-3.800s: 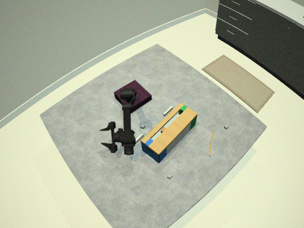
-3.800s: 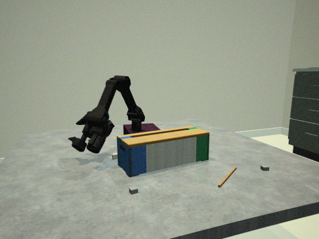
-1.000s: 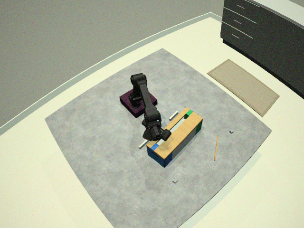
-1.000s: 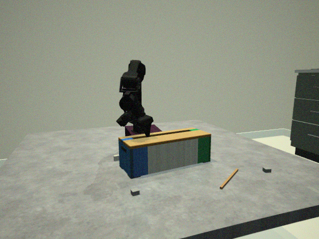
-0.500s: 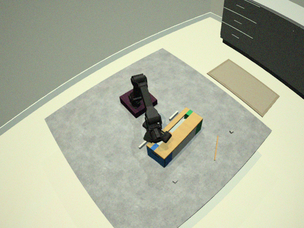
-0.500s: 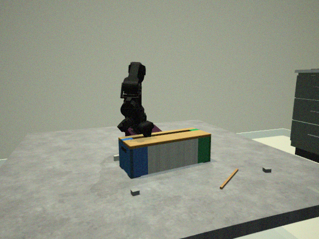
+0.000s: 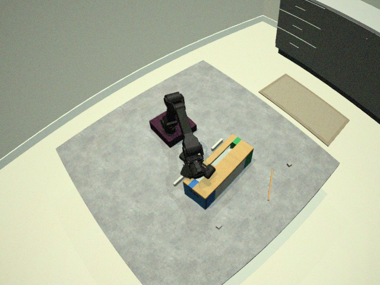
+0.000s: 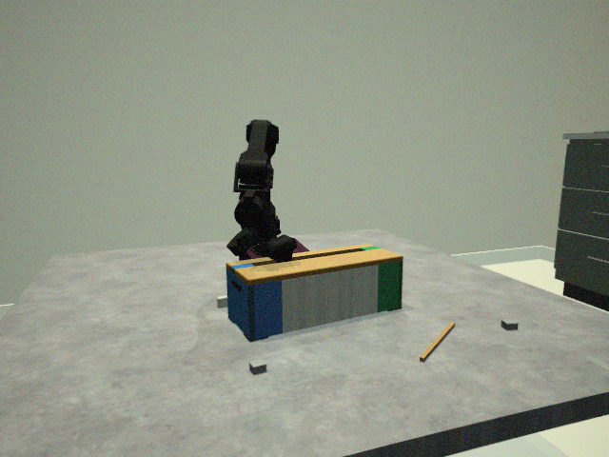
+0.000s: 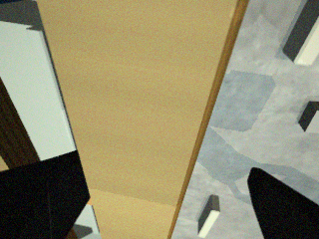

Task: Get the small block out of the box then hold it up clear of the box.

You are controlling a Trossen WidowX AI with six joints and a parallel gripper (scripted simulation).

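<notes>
Now: the tan block 50 mm ahead of my gripper tip and 30 mm to the left of it. From my gripper tip the other things lie so: orange stick (320 mm ahead, 200 mm to the left, 80 mm below); then box (30 mm ahead, 60 mm to the left, 30 mm below).
</notes>
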